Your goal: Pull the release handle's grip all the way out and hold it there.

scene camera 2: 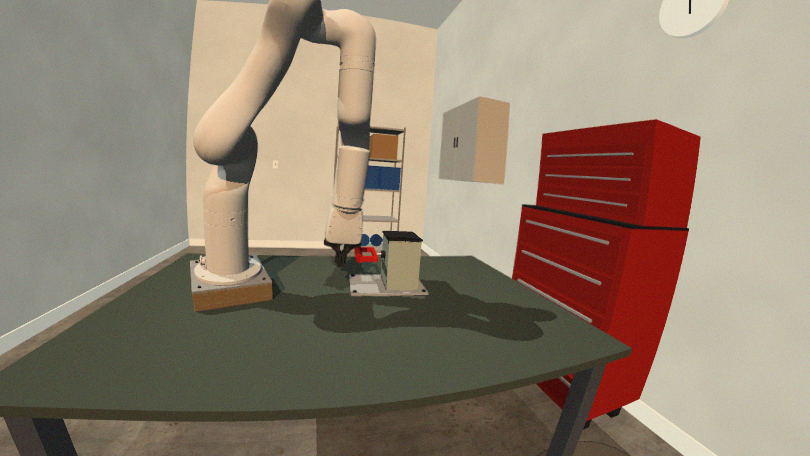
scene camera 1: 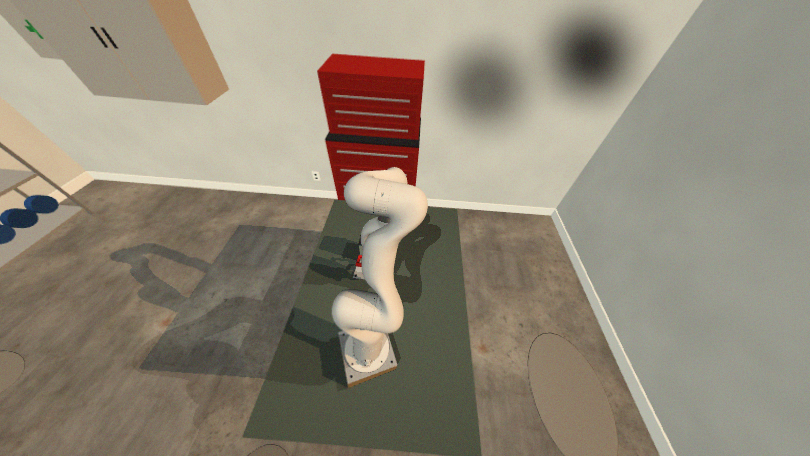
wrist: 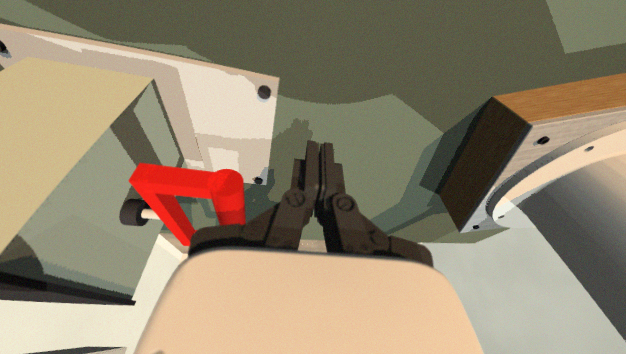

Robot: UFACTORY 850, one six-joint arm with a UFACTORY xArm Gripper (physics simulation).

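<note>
The release handle's red grip (scene camera 1: 359, 261) (scene camera 2: 374, 258) (wrist: 229, 202) is a frame with a round outer bar. In the wrist view a short pale rod joins it to a black collar (wrist: 133, 212) on the side of a beige housing (scene camera 2: 403, 263) (wrist: 50, 125). My gripper (scene camera 2: 340, 264) (wrist: 316, 158) points down with its fingers shut together and nothing between them. It is beside the grip, on the side away from the housing. In the wrist view the fingertips stand to the right of the red bar, apart from it. The arm hides part of the handle in scene camera 1.
The housing stands on a pale base plate (scene camera 2: 362, 287) (wrist: 225, 112) bolted to the green table top (scene camera 1: 419, 396) (scene camera 2: 283, 362). The arm's wood-edged base (scene camera 1: 371, 377) (scene camera 2: 232, 296) (wrist: 485, 165) is on the other side of the gripper. A red tool cabinet (scene camera 1: 374, 84) (scene camera 2: 600, 209) stands beyond the table.
</note>
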